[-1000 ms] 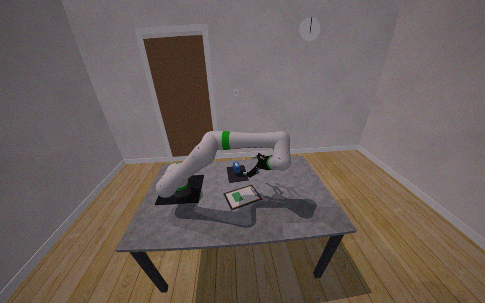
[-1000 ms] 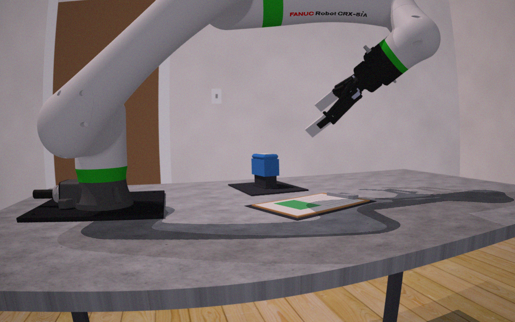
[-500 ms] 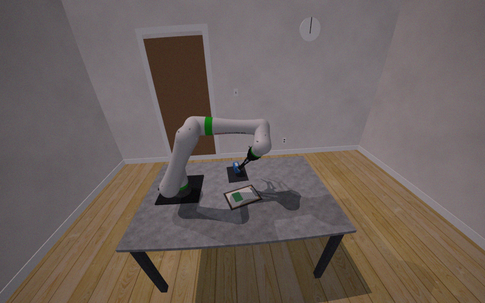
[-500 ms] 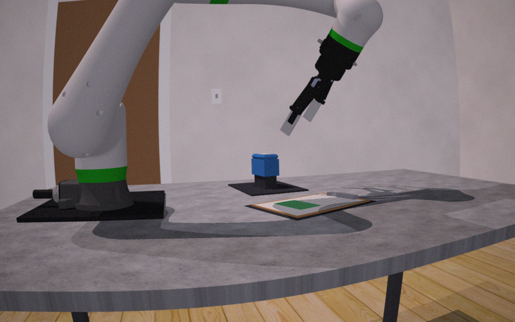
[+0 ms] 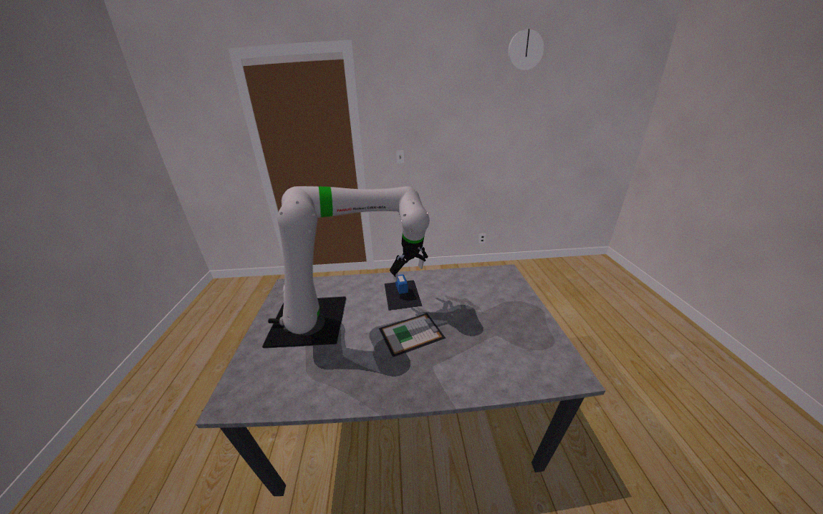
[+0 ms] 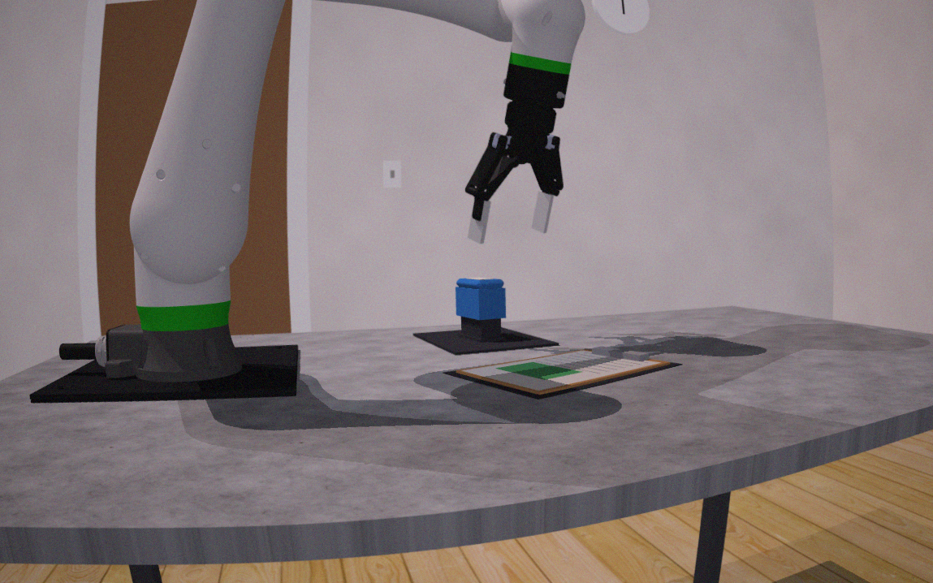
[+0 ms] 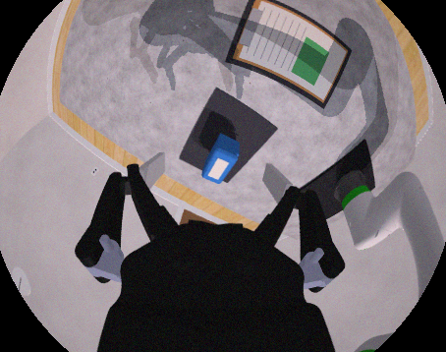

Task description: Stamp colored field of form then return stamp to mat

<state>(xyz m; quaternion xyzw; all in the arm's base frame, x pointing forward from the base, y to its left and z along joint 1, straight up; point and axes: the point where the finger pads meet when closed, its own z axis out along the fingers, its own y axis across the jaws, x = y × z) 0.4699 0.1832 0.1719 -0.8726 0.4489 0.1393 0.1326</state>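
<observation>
My hand is 13 cm above the blue stamp, 6 cm to the right of it and 4 cm past it. Also, from my hand: dark mat: 18 cm below, 6 cm to the left, 4 cm behind; stamp base: 16 cm below, 6 cm to the left, 4 cm behind.
</observation>
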